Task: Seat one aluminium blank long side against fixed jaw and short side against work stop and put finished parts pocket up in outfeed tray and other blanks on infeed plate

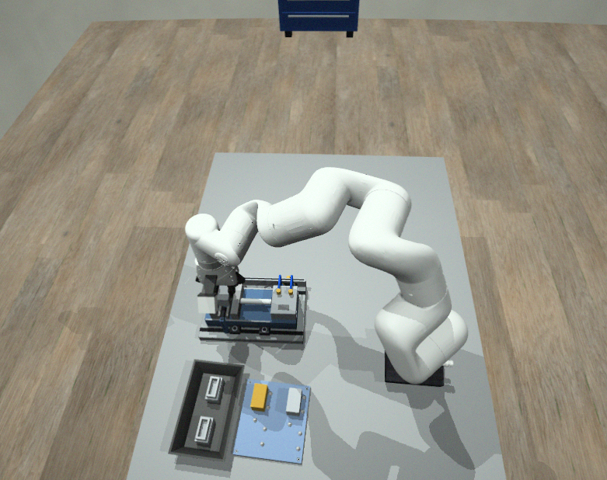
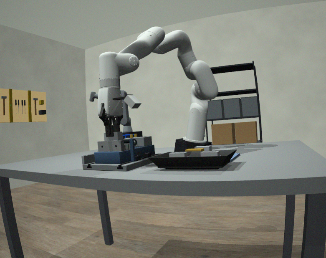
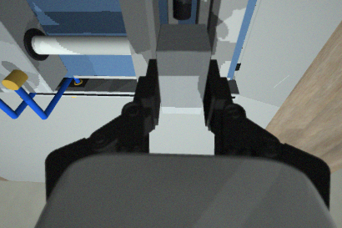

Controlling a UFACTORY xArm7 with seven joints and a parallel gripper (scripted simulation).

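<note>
Right now the fixed jaw is 5 cm below my hand, 3 cm ahead of it and 1 cm to the left of it. Round my hand: white piston rod 9 cm behind, 5 cm below, 1 cm to the right; brass blank 24 cm to the left, 15 cm behind, 10 cm below; vise 9 cm below, 7 cm behind.
</note>
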